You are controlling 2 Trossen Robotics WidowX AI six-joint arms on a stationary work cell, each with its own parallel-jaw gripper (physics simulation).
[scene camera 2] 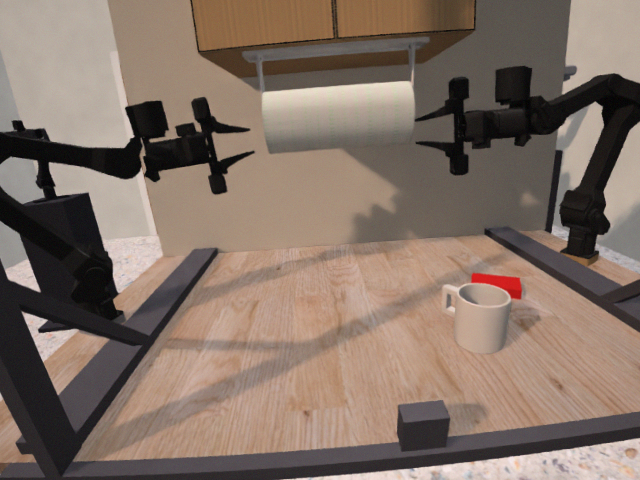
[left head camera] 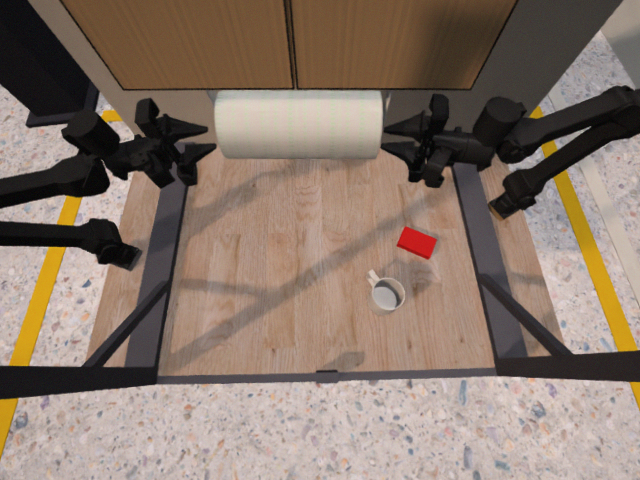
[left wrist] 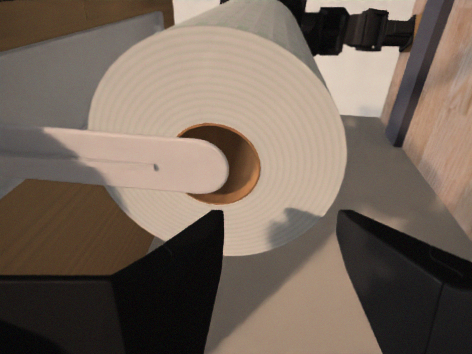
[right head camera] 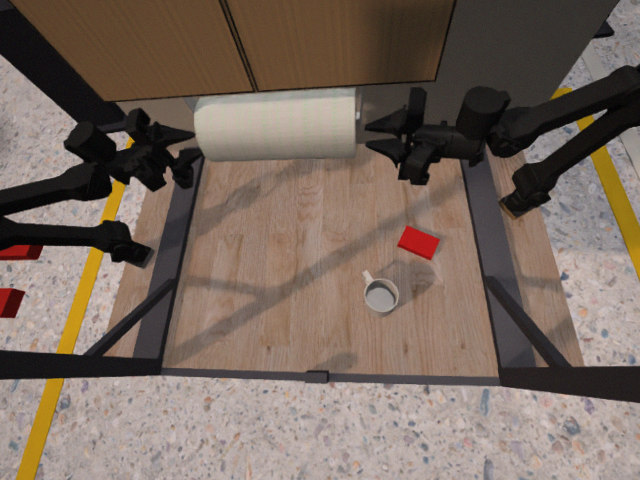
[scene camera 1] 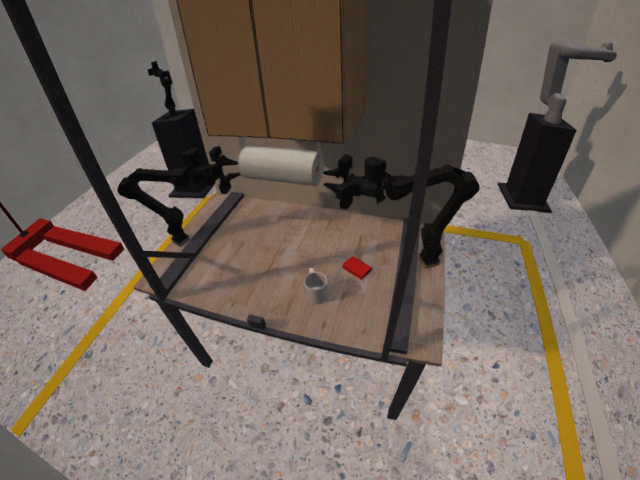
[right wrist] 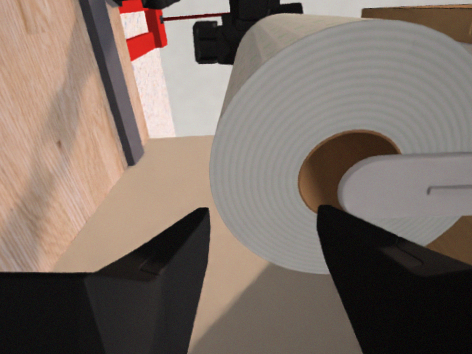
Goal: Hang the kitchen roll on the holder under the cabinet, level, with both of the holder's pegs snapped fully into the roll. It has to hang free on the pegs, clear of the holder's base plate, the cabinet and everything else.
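Frame: origin at the left arm's base, x ahead, y left, z up, level; millimetres.
Seen in the pictures: left gripper, fingertip midpoint: (scene camera 2: 252,140) (left head camera: 212,137) (left wrist: 279,221); right gripper, fingertip midpoint: (scene camera 2: 415,131) (left head camera: 382,138) (right head camera: 365,135) (scene camera 1: 323,178) (right wrist: 263,217); left arm's base, origin of the base link: (left head camera: 123,255) (right head camera: 137,254) (scene camera 1: 179,237); right arm's base, origin of the base link: (scene camera 2: 579,252) (left head camera: 504,206) (left wrist: 407,34) (right head camera: 517,203) (scene camera 1: 429,258).
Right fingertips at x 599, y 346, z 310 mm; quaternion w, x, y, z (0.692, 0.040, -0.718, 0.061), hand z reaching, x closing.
Pixels of each thing's top centre, then the offset from my right fingertips to it.
- white kitchen roll, middle of its top: (left wrist: 173,77) (right wrist: 369,90) (left head camera: 298,99) (right head camera: 272,101) (scene camera 2: 335,86) (scene camera 1: 278,149) dx -151, dy -55, dz +99 mm
- grey holder, middle of its top: (left wrist: 83,70) (scene camera 2: 334,39) dx -148, dy -54, dz +184 mm
- mug, middle of its top: (scene camera 2: 474,290) (right head camera: 377,289) (left head camera: 384,287) (scene camera 1: 314,277) dx +107, dy -222, dz -243 mm
- red block, middle of its top: (scene camera 2: 495,281) (right head camera: 418,241) (left head camera: 417,241) (scene camera 1: 357,265) dx +171, dy -43, dz -309 mm
The white kitchen roll (left head camera: 298,124) (right head camera: 276,124) (scene camera 1: 279,165) (scene camera 2: 338,116) hangs lengthwise between the two arms of the grey holder (scene camera 2: 336,49), roughly parallel to its base plate with a gap below it. In the wrist views, a rounded holder arm (left wrist: 125,160) (right wrist: 415,185) partly covers the core opening at each end; the pegs are hidden behind these arms. My left gripper (left head camera: 211,138) (right head camera: 198,144) (scene camera 1: 238,168) (scene camera 2: 252,141) (left wrist: 279,221) is open and empty beside the roll's left end. My right gripper (left head camera: 383,138) (right head camera: 366,135) (scene camera 1: 325,178) (scene camera 2: 416,131) (right wrist: 263,217) is open and empty, close beside the right end.
The wooden cabinet (left head camera: 180,46) (scene camera 1: 305,77) (scene camera 2: 263,23) is above the roll, with a wall behind. A mug (left head camera: 386,295) (right head camera: 381,297) (scene camera 1: 315,288) (scene camera 2: 480,322) and a red block (left head camera: 416,242) (right head camera: 418,242) (scene camera 1: 356,267) (scene camera 2: 496,283) rest on the wooden table at the right.
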